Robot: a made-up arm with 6 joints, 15 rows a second.
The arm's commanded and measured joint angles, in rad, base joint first. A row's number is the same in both.
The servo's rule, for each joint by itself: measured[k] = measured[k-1] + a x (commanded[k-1-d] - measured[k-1]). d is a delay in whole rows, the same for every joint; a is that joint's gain. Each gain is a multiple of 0.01, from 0.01 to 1. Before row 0 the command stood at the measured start. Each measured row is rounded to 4 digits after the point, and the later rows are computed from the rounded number. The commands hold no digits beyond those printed.
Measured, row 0:
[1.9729 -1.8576 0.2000 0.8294 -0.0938 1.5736]
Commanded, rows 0 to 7:
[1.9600 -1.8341 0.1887 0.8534 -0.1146 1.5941]
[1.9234 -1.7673 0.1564 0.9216 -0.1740 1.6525]
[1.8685 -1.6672 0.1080 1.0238 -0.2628 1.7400]
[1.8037 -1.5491 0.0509 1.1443 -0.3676 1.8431]
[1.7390 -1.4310 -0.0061 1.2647 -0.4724 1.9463]
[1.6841 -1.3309 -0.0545 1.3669 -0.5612 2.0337]
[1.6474 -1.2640 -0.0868 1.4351 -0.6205 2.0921]
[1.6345 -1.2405 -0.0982 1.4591 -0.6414 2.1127]
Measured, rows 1 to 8:
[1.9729 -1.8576 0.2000 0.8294 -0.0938 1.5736]
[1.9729 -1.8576 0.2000 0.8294 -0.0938 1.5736]
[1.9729 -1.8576 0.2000 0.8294 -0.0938 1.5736]
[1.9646 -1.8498 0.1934 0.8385 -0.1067 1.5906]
[1.9382 -1.8226 0.1719 0.8701 -0.1484 1.6420]
[1.8936 -1.7713 0.1348 0.9285 -0.2193 1.7233]
[1.8361 -1.6980 0.0861 1.0105 -0.3112 1.8227]
[1.7740 -1.6099 0.0326 1.1071 -0.4111 1.9253]
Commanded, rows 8 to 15:
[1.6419 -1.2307 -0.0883 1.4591 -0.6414 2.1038]
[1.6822 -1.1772 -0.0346 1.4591 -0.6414 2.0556]
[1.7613 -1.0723 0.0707 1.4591 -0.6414 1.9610]
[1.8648 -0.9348 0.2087 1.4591 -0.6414 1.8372]
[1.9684 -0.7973 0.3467 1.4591 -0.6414 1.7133]
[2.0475 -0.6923 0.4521 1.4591 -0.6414 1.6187]
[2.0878 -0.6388 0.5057 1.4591 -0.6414 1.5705]
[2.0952 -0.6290 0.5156 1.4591 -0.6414 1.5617]
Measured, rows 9 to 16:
[1.7165 -1.5178 -0.0179 1.2058 -0.5042 2.0153]
[1.6723 -1.4340 -0.0579 1.2929 -0.5763 2.0790]
[1.6481 -1.3701 -0.0813 1.3561 -0.6167 2.1070]
[1.6441 -1.3241 -0.0854 1.3952 -0.6320 2.1043]
[1.6685 -1.2756 -0.0559 1.4195 -0.6378 2.0639]
[1.7279 -1.2085 0.0175 1.4345 -0.6400 1.9785]
[1.8155 -1.1182 0.1284 1.4438 -0.6409 1.8612]
[1.9134 -1.0123 0.2550 1.4496 -0.6412 1.7384]

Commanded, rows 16 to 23:
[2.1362 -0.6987 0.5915 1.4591 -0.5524 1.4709]
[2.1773 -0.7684 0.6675 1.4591 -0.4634 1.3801]
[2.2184 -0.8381 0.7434 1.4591 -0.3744 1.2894]
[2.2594 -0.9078 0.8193 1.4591 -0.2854 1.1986]
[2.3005 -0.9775 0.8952 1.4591 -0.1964 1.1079]
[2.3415 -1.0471 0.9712 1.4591 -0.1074 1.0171]
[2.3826 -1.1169 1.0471 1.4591 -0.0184 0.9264]
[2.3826 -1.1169 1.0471 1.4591 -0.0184 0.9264]
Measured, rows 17 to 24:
[1.9992 -0.9067 0.3693 1.4532 -0.6413 1.6390]
[2.0559 -0.8183 0.4484 1.4554 -0.6414 1.5821]
[2.0811 -0.7558 0.4874 1.4568 -0.6414 1.5652]
[2.1164 -0.7370 0.5478 1.4577 -0.5862 1.4869]
[2.1554 -0.7474 0.6172 1.4582 -0.5101 1.3983]
[2.1957 -0.7773 0.6904 1.4585 -0.4260 1.3079]
[2.2365 -0.8204 0.7652 1.4587 -0.3388 1.2172]
[2.2775 -0.8722 0.8406 1.4589 -0.2505 1.1265]

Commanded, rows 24 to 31:
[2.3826 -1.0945 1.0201 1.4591 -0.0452 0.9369]
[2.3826 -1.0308 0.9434 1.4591 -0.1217 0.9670]
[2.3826 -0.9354 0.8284 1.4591 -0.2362 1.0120]
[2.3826 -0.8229 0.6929 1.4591 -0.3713 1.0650]
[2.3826 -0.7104 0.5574 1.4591 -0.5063 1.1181]
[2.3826 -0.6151 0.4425 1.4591 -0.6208 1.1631]
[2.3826 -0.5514 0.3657 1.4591 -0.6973 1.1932]
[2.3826 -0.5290 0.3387 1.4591 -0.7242 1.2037]
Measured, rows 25 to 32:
[2.3185 -0.9299 0.9163 1.4590 -0.1618 1.0357]
[2.3595 -0.9916 0.9922 1.4590 -0.0729 0.9450]
[2.3743 -1.0329 1.0240 1.4590 -0.0391 0.9296]
[2.3796 -1.0532 1.0217 1.4590 -0.0429 0.9357]
[2.3815 -1.0458 0.9763 1.4590 -0.0918 0.9617]
[2.3822 -1.0094 0.8905 1.4590 -0.1813 1.0034]
[2.3825 -0.9479 0.7759 1.4590 -0.2991 1.0545]
[2.3826 -0.8695 0.6492 1.4590 -0.4276 1.1073]

